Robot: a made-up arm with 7 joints.
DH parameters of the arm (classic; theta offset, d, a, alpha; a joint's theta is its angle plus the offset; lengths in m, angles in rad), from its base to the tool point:
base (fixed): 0.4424 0 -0.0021 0
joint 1: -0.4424 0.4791 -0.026 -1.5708
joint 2: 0 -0.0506 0.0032 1.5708
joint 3: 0 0.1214 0.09 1.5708
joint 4: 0 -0.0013 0.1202 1.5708
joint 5: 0 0.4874 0.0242 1.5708
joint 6: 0 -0.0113 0.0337 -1.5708
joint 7: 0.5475 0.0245 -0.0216 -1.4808
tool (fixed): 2.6 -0.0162 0 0
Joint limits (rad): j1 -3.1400..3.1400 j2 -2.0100..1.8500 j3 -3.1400..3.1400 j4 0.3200..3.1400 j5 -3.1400..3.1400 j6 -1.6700..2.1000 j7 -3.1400..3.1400
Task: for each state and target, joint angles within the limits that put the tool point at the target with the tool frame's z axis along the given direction. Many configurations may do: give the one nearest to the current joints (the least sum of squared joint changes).
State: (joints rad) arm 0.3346 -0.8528 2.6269 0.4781 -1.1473 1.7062 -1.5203
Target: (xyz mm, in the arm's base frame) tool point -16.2 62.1 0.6 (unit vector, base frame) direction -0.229 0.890 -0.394
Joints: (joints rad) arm 0.4069 -1.1266 2.8906 0.4971 -0.8455 2.1000 -1.2426
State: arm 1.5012 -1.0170 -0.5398 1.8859 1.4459 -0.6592 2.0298
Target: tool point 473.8 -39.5 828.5 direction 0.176 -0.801 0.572
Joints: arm 1.2766 -1.0463 -0.7297 1.2688 1.7277 -0.9815 2.5542
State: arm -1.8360 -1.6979 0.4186 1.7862 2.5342 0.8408 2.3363
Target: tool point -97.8 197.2 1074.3 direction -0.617 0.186 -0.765
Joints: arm -1.3637 -1.9848 -0.0111 1.0183 3.0135 1.5219 1.6612
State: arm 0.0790 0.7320 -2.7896 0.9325 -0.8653 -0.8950 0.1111
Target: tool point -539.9 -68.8 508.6 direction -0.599 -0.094 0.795
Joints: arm -0.3598 0.6210 -2.7838 0.5348 -1.5501 -1.0058 -0.3818
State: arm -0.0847 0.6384 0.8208 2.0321 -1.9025 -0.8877 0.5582
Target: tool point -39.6 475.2 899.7 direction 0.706 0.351 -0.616
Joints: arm 0.3833 0.4100 1.4501 2.0061 -1.3579 0.0355 1.1187
